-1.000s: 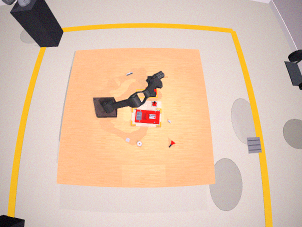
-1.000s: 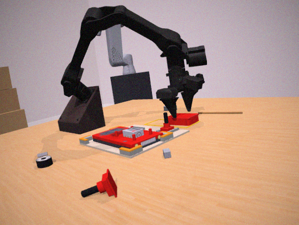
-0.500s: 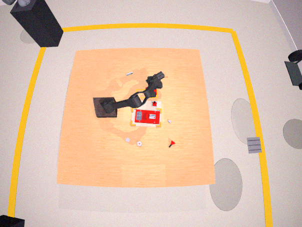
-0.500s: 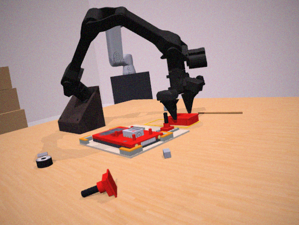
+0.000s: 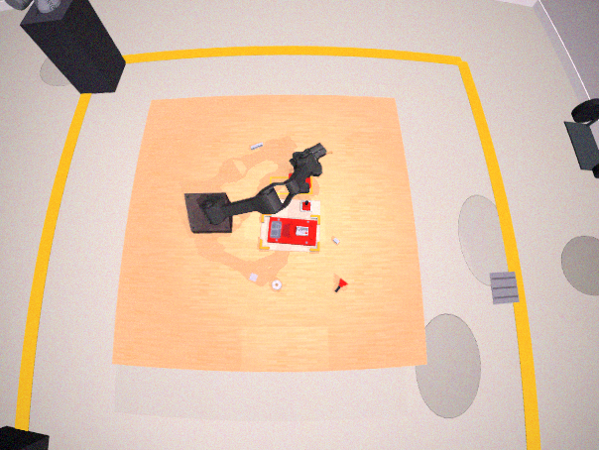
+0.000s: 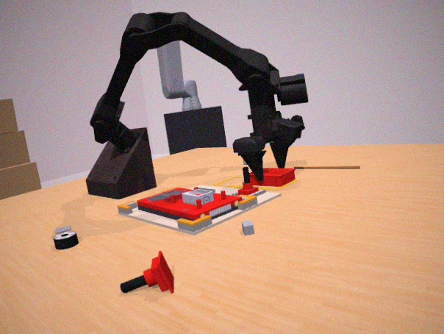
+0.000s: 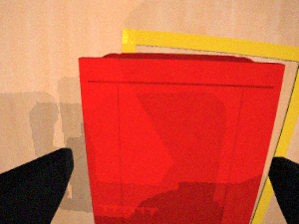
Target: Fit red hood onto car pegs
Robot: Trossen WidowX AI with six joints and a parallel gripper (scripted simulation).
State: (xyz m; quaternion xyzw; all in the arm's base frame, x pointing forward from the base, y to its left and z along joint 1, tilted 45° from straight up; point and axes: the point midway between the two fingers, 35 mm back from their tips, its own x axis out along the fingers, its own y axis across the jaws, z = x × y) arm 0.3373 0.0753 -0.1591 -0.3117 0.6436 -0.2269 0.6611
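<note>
Right now the grey engine block is 23 cm to the right of my gripper tip, 2 cm ahead of it and 1 cm above it. Also, from my gripper tip: red hood right at my gripper tip; then thin rod 15 cm to the left, 6 cm ahead, 1 cm below; then black wheel 46 cm to the right, 8 cm behind, 1 cm below.
</note>
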